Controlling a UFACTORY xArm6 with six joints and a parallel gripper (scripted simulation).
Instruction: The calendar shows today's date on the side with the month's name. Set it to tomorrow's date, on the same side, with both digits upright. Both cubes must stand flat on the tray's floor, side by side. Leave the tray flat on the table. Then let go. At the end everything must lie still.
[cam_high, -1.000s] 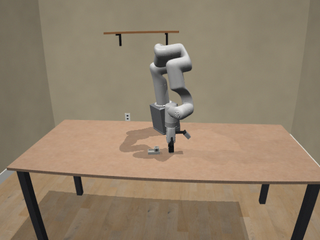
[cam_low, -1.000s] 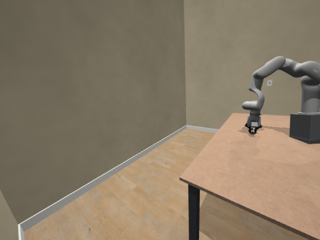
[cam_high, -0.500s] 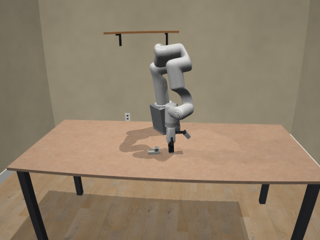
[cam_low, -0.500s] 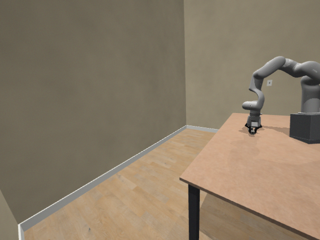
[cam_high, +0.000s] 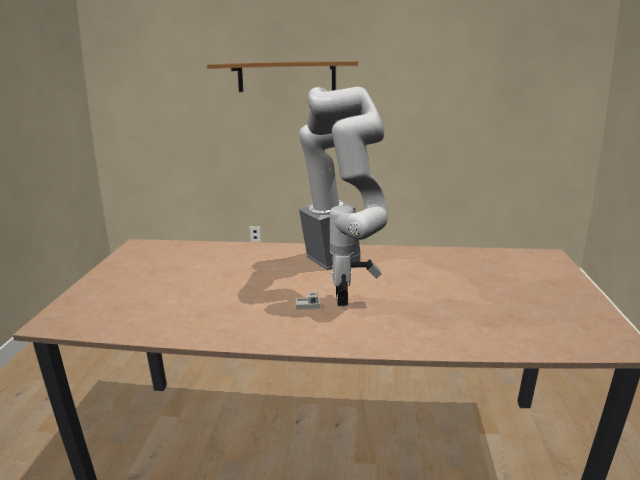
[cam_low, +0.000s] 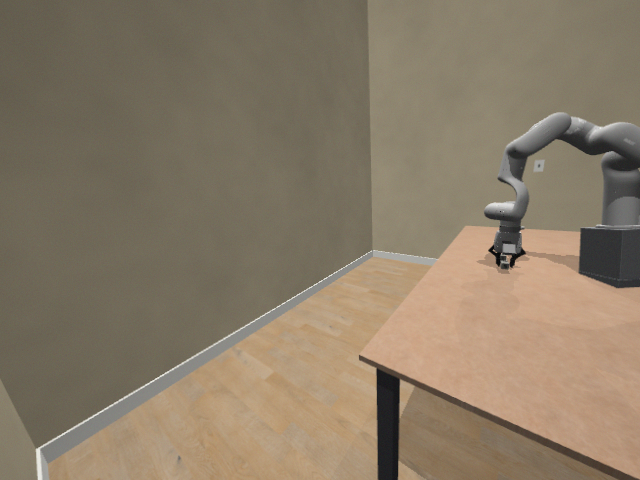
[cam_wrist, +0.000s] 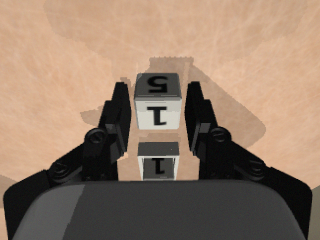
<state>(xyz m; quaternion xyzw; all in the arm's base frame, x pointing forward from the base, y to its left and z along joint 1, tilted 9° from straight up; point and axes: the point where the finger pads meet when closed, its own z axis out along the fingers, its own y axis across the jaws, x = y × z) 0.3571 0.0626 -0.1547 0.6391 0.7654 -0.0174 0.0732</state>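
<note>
Now: the calendar tray 2 cm ahead of my hand, 11 cm to the right of it and 2 cm below it.
</note>
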